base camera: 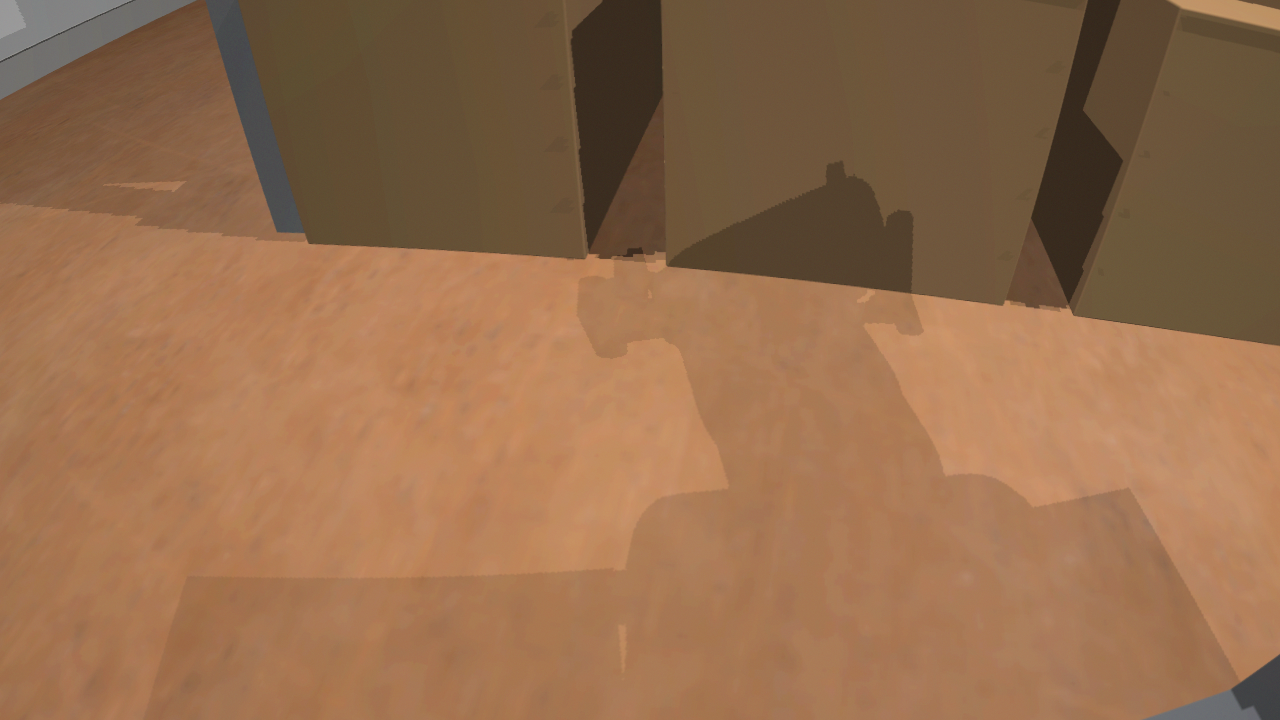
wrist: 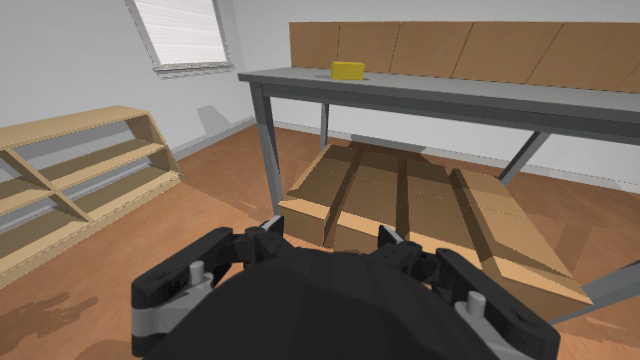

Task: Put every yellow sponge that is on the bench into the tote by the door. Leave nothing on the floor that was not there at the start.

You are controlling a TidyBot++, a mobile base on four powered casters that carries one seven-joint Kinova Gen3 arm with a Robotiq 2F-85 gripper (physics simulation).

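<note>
A yellow sponge (wrist: 347,71) lies on the grey bench (wrist: 430,88), near its left end, in front of a row of brown panels. My gripper (wrist: 330,230) is open with nothing between its fingers. It is in front of the bench, and in the wrist view its fingertips show below the sponge, well apart from it. The tote and the door do not show in either view.
Several brown boxes (wrist: 365,225) (base camera: 832,107) stand on the floor under the bench, right ahead of the base. A bench leg (wrist: 267,145) (base camera: 255,125) stands at their left. A low wooden shelf unit (wrist: 112,116) stands along the left wall, below a window (wrist: 182,32).
</note>
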